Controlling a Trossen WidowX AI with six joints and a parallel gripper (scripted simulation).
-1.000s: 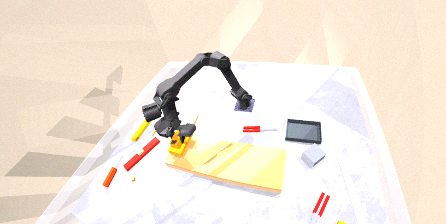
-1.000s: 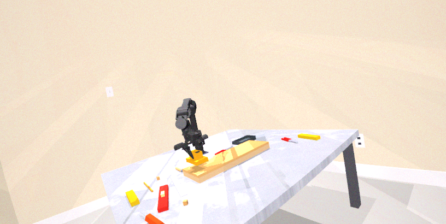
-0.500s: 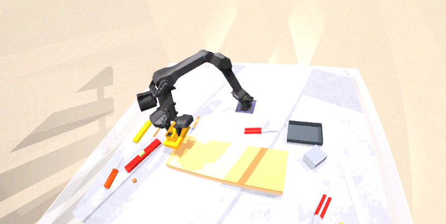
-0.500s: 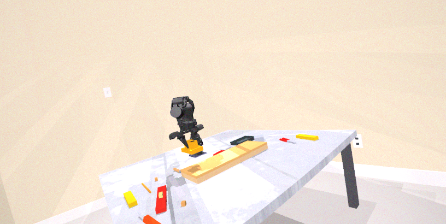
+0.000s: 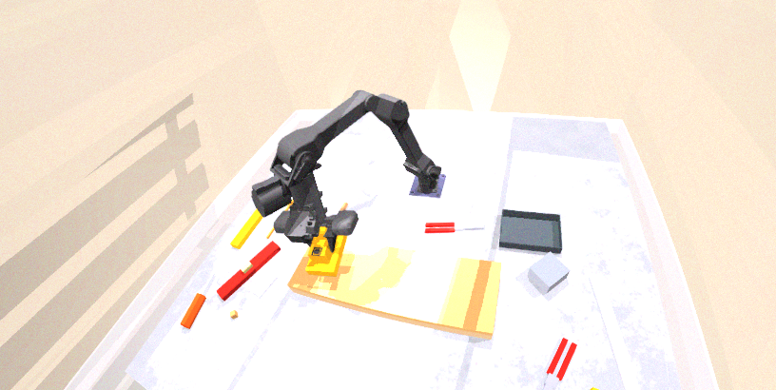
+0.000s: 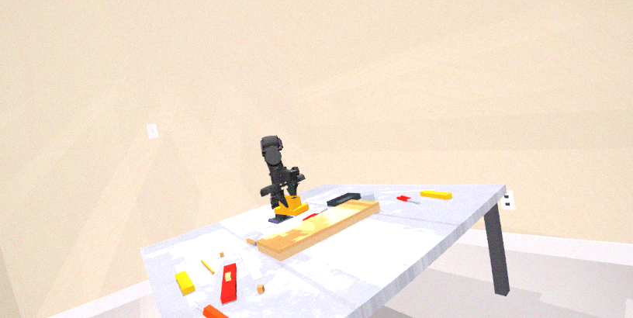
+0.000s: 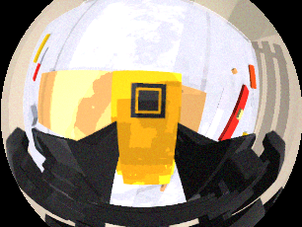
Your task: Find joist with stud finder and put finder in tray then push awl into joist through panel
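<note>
Now: gripper tip 490 mm to the right of the dark tray, 190 mm past it and 140 mm above it. The rest, counted from my gripper tip: square light 30 mm above, 20 mm ahead; stud finder 20 mm above, 10 mm ahead; awl 200 mm behind, 140 mm below, 80 mm to the right.
</note>
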